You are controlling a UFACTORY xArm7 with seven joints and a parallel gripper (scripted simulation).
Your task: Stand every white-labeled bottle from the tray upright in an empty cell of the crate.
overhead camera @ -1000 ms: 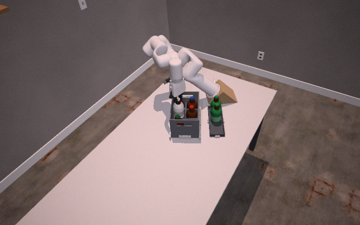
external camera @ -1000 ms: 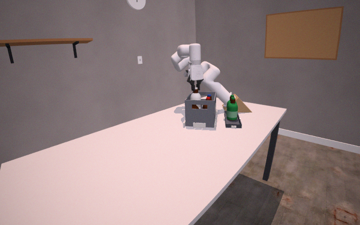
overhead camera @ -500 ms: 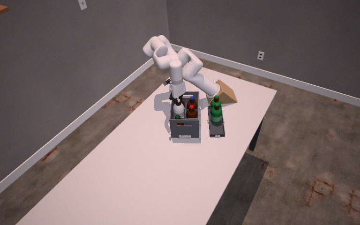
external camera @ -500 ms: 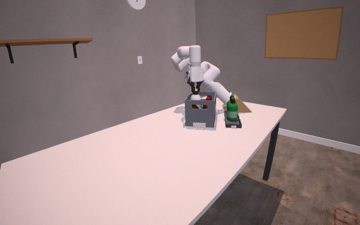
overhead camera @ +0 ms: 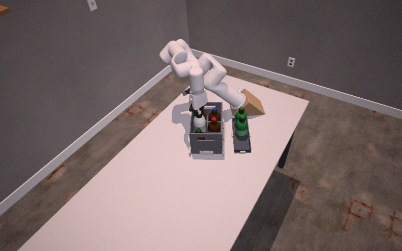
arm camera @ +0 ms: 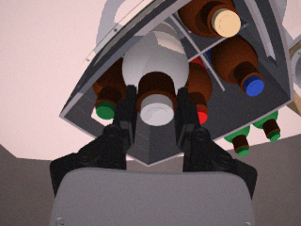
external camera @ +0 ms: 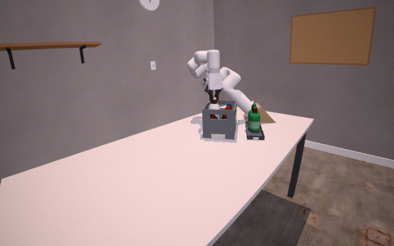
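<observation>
The white-labeled bottle is 8 cm below my hand. The rest, counted from my hand: grey crate 1 cm behind, 4 cm to the left, 13 cm below; then dark tray 8 cm behind, 24 cm to the left, 21 cm below.
</observation>
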